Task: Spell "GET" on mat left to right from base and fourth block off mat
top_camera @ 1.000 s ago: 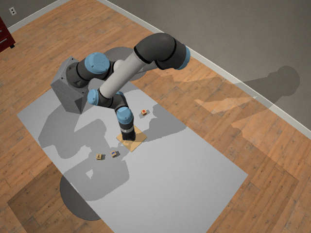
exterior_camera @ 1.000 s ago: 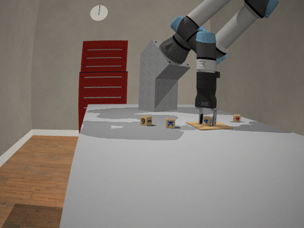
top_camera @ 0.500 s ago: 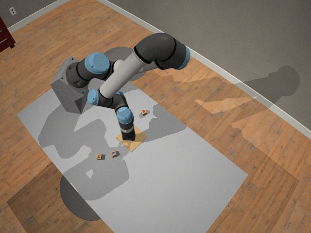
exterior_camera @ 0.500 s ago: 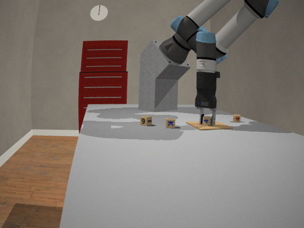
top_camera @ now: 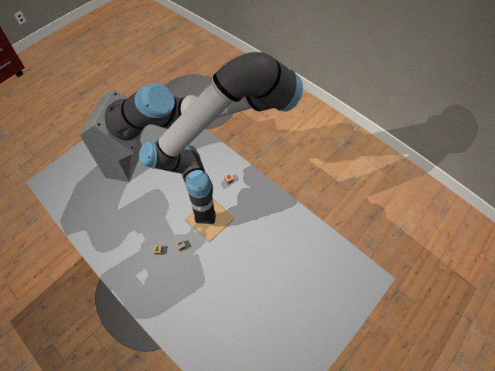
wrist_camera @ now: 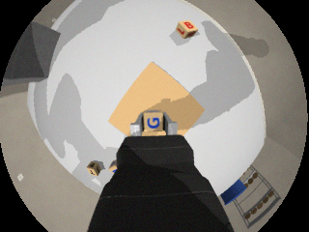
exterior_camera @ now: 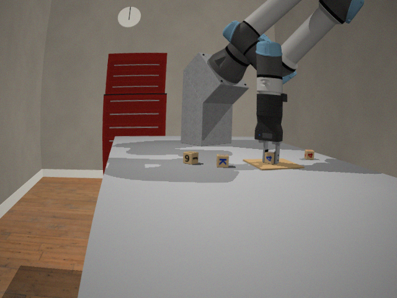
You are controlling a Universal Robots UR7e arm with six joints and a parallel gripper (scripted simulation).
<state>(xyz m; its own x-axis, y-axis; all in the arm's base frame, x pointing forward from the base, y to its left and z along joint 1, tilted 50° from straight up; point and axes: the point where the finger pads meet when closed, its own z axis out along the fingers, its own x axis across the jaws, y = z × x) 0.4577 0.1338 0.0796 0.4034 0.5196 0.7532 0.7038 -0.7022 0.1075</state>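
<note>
The tan mat lies 10 mm to the left of my hand and 20 mm below it. The rest, counted from my hand: E block (60 mm ahead, 140 mm to the right, 10 mm below).
</note>
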